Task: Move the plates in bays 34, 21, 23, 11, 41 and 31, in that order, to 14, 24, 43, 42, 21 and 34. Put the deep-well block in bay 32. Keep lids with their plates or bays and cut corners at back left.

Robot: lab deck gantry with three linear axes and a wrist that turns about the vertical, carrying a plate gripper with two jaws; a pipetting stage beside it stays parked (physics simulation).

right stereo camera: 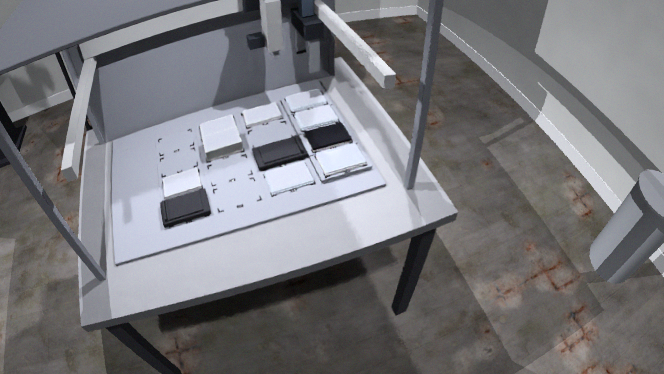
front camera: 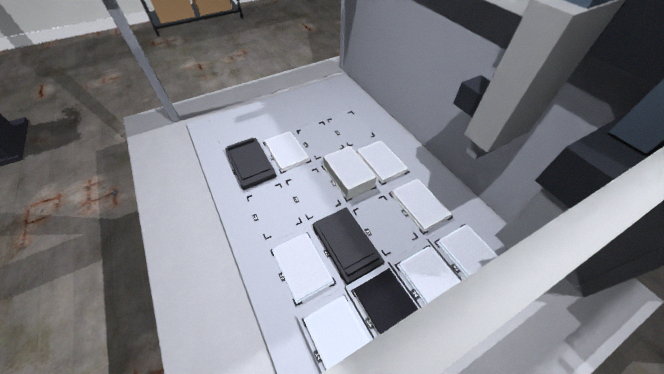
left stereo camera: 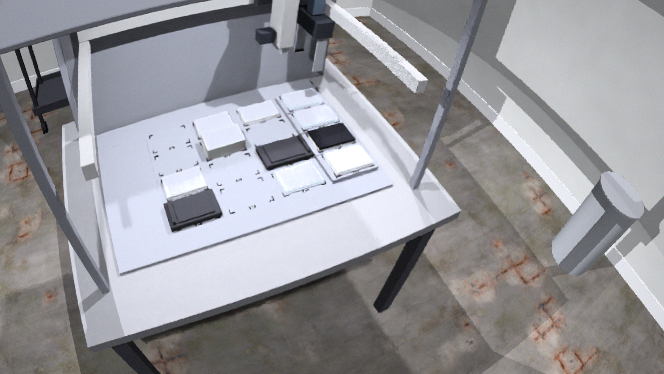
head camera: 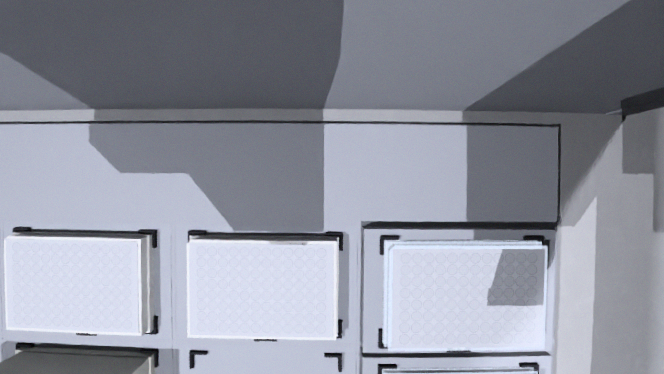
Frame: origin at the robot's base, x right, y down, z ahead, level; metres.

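Seen in the pictures: gripper, fingertip midpoint: [right stereo camera: 307, 61] [front camera: 534, 224] [left stereo camera: 307, 60]; robot's base at its link origin: [right stereo camera: 169, 226] [front camera: 229, 156] [left stereo camera: 177, 230].
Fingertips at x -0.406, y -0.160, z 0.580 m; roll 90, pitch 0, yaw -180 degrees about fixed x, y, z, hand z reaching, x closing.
Offsets run from my fingertips to a thing's middle.
My gripper [left stereo camera: 309, 61] [right stereo camera: 307, 62] hangs high over the back right corner with its jaws apart, nothing between them. The tall deep-well block @[dy +0.139, dx +0.149, dz -0.352 m] [front camera: 350, 170] [left stereo camera: 223, 140] [right stereo camera: 221, 142] stands in bay 32. Pale plates sit in bay 21 (plate @[dy +0.152, dx +0.256, dz -0.516 m] [front camera: 287, 150]), bay 42 (plate @[dy +0.152, dx +0.042, dz -0.352 m] [front camera: 384, 160] [head camera: 72, 285]), bay 43 (plate @[dy +0.152, dx +0.042, dz -0.188 m] [front camera: 421, 202] [head camera: 265, 290]), bay 34 (plate @[dy +0.138, dx +0.149, dz -0.024 m] [front camera: 430, 272]) and bay 14 (plate @[dy +0.133, dx +0.363, dz -0.024 m] [front camera: 337, 330] [left stereo camera: 349, 159]). A black-topped plate @[dy +0.133, dx +0.256, dz -0.024 m] [front camera: 385, 300] [left stereo camera: 331, 135] is in bay 24. Bays 31 and 41 are empty. Cut corners are too small to tell in most views.
A dark low unit @[dy +0.144, dx +0.362, dz -0.520 m] [front camera: 250, 162] [left stereo camera: 192, 207] fills bay 11 and another dark unit @[dy +0.144, dx +0.255, dz -0.184 m] [front camera: 348, 245] [left stereo camera: 284, 151] fills bay 23. Pale plates also sit in bay 13 (plate @[dy +0.152, dx +0.363, dz -0.188 m] [front camera: 303, 267]) and bay 44 (plate @[dy +0.138, dx +0.042, dz -0.024 m] [head camera: 465, 295]). The parked pipetting stage [left stereo camera: 284, 25] hangs left of my gripper.
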